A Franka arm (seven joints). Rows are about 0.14 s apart.
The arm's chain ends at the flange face. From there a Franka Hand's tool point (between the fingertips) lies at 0.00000 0.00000 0.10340 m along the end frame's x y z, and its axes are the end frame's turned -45 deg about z.
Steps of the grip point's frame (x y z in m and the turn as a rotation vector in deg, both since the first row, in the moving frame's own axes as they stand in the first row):
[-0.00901, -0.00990, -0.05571, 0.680, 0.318, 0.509]
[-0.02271, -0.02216, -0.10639, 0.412, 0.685, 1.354]
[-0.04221, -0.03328, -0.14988, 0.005, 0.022, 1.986]
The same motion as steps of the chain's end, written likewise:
[-0.01292, 0.00065, -0.05570, 0.706, -0.256, 0.509]
[-0.03209, 0.00178, -0.10638, 0.776, 0.193, 1.354]
[-0.05340, 0.00635, -0.14988, 0.019, 0.012, 1.986]

